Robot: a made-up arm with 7 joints. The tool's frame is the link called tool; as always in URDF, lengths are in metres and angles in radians. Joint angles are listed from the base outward.
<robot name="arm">
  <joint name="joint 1" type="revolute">
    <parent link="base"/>
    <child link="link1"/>
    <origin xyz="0 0 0.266"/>
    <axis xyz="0 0 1"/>
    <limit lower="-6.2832" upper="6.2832"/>
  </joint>
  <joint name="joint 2" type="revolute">
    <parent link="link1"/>
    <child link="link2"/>
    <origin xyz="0 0 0" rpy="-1.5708 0 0"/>
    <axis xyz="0 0 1"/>
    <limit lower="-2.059" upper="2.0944"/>
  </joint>
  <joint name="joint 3" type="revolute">
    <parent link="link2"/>
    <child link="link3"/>
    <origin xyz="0 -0.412 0" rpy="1.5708 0 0"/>
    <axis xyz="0 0 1"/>
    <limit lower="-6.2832" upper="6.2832"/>
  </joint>
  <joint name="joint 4" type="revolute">
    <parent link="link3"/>
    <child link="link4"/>
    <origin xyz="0.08 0 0" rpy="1.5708 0 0"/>
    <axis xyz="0 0 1"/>
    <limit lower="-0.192" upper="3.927"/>
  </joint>
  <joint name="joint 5" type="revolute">
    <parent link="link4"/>
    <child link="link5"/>
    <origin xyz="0.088 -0.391 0" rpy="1.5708 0 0"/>
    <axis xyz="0 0 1"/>
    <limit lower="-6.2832" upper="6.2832"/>
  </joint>
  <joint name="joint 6" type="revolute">
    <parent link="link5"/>
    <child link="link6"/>
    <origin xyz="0 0 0" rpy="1.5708 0 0"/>
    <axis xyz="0 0 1"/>
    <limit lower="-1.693" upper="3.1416"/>
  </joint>
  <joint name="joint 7" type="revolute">
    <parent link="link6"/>
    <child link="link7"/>
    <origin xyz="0.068 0.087 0" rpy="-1.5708 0 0"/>
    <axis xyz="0 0 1"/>
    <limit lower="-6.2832" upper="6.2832"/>
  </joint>
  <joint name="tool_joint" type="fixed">
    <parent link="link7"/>
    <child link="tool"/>
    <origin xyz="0 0 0"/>
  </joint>
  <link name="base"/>
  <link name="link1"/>
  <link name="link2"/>
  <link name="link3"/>
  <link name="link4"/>
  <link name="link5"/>
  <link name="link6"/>
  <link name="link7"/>
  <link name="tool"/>
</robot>
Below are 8 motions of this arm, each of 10 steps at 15 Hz.
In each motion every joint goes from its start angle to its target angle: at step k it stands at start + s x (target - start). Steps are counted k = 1, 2, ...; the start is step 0. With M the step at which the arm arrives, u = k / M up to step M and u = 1 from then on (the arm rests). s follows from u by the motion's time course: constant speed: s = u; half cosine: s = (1 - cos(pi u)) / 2; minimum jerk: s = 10 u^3 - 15 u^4 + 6 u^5.
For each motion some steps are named. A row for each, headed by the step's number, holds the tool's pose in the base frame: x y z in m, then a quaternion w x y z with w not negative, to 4 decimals.
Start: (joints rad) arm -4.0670 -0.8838 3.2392 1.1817 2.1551 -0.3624 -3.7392
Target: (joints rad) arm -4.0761 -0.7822 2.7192 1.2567 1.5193 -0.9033 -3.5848
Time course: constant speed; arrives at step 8
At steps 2, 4, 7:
2: 0.2439 -0.5063 0.0829 0.1198 0.9150 0.3229 -0.2102
4: 0.1878 -0.5551 0.1337 0.1558 0.8780 0.3071 -0.3324
7: 0.1095 -0.6063 0.2252 0.2057 0.7928 0.2661 -0.5082

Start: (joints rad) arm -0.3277 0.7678 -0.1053 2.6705 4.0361 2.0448 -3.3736
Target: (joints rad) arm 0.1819 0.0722 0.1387 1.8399 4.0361 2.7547 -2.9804
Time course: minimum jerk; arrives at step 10
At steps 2, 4, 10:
2: 0.6057 -0.2888 0.8040 0.2656 -0.3999 -0.3752 0.7929
4: 0.5831 -0.1912 0.8384 0.2019 -0.4452 -0.3996 0.7754
10: 0.4144 0.0522 0.8815 0.0364 -0.5411 -0.4288 0.7226

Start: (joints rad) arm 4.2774 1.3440 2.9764 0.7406 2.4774 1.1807 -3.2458
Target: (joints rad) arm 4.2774 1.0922 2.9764 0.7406 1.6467 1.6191 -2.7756
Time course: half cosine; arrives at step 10
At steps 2, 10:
2: 0.0340 -0.0306 0.7891 0.3395 0.1839 -0.1866 -0.9034
10: 0.0255 0.0871 0.7437 0.4456 0.3106 -0.5483 -0.6359

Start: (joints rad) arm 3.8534 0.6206 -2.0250 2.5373 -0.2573 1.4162 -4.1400
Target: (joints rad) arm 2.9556 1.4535 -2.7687 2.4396 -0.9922 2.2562 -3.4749
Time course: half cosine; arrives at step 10
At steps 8, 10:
8: -0.6450 0.1221 0.7271 0.6754 0.1702 0.6312 -0.3412
10: -0.6671 0.1528 0.6710 0.6621 0.2908 0.6181 -0.3083

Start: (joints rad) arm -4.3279 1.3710 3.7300 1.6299 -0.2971 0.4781 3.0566
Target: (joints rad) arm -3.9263 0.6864 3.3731 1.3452 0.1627 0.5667 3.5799
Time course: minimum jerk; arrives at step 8
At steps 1, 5, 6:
1: 0.1302 0.5241 0.8451 0.6426 -0.0867 0.3559 -0.6730
5: 0.1621 0.1026 0.9759 0.7288 0.2207 0.6143 -0.2068
6: 0.2030 0.0089 0.9569 0.6927 0.3016 0.6483 -0.0946

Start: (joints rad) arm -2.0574 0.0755 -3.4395 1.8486 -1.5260 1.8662 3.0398
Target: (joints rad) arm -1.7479 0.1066 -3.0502 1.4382 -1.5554 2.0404 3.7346
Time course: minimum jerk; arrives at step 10
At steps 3, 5, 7, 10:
3: 0.3598 0.2681 0.8833 0.2751 -0.1242 0.7463 -0.5932
5: 0.2883 0.3564 0.8347 0.3640 -0.1396 0.7273 -0.5649
7: 0.1934 0.4198 0.7849 0.4577 -0.1517 0.7018 -0.5244
10: 0.1419 0.4397 0.7606 0.5044 -0.1565 0.6871 -0.4990

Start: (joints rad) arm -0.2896 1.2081 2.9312 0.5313 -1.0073 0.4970 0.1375
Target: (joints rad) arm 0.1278 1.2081 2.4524 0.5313 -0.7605 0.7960 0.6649
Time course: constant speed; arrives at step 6
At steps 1, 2, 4, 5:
1: -0.0891 0.1315 0.6515 0.4974 -0.0912 -0.7915 -0.3434
2: -0.0897 0.1593 0.6380 0.5023 -0.1504 -0.8090 -0.2656
4: -0.1004 0.2095 0.6020 0.4771 -0.2623 -0.8316 -0.1093
5: -0.1099 0.2308 0.5800 0.4474 -0.3144 -0.8366 -0.0340

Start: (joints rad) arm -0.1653 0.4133 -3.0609 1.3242 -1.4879 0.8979 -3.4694
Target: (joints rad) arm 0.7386 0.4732 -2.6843 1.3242 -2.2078 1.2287 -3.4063
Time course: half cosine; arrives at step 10
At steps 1, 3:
1: -0.3837 0.0290 0.8437 0.7180 -0.6268 -0.2590 0.1565
3: -0.3719 -0.0674 0.8505 0.7502 -0.5523 -0.3043 0.1989

